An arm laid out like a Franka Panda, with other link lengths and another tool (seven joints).
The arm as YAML. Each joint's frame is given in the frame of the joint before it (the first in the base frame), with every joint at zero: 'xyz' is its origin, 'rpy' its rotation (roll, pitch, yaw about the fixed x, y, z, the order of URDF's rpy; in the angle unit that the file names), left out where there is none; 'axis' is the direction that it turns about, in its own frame. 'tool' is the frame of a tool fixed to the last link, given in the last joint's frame.
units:
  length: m
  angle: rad
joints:
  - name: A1
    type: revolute
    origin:
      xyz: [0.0, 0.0, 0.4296]
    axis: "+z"
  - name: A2
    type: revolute
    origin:
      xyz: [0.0, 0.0, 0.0]
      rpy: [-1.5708, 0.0, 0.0]
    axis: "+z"
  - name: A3
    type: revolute
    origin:
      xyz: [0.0, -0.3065, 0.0]
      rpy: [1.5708, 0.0, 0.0]
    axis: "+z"
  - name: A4
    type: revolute
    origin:
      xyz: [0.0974, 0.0, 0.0]
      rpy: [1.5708, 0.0, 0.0]
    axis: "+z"
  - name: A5
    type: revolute
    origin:
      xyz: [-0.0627, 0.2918, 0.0]
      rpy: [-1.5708, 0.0, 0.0]
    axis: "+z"
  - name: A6
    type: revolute
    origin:
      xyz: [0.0, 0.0, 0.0]
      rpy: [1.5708, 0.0, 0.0]
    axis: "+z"
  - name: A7
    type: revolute
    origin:
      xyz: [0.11, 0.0, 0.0]
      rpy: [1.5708, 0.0, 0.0]
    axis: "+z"
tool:
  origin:
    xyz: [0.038, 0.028, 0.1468]
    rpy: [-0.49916, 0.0, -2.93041]
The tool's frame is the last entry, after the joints.
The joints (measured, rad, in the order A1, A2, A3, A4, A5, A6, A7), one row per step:
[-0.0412 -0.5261 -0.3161 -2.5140 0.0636 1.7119 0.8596]
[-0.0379 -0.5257 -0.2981 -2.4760 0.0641 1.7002 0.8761]
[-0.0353 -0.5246 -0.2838 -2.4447 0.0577 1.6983 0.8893]
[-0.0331 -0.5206 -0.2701 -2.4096 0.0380 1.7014 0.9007]
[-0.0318 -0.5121 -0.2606 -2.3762 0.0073 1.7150 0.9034]
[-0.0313 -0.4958 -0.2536 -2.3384 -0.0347 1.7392 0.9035]
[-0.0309 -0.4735 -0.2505 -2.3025 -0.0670 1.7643 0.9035]
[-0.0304 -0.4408 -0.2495 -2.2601 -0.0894 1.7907 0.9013]
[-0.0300 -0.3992 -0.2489 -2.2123 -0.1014 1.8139 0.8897]
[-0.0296 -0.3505 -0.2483 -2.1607 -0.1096 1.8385 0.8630]
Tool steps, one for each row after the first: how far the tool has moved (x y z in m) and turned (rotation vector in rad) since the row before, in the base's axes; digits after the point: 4 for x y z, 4 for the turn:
[0.0080 0.0020 0.0139 -0.0195 -0.0197 -0.0001]
[0.0073 0.0005 0.0120 -0.0236 -0.0217 0.0007]
[0.0085 -0.0019 0.0134 -0.0369 -0.0253 0.0045]
[0.0096 -0.0049 0.0126 -0.0455 -0.0293 0.0102]
[0.0122 -0.0079 0.0135 -0.0577 -0.0344 0.0114]
[0.0124 -0.0073 0.0108 -0.0460 -0.0296 0.0061]
[0.0150 -0.0070 0.0098 -0.0372 -0.0290 0.0039]
[0.0171 -0.0060 0.0079 -0.0276 -0.0244 0.0106]
[0.0198 -0.0057 0.0066 -0.0256 -0.0227 0.0253]

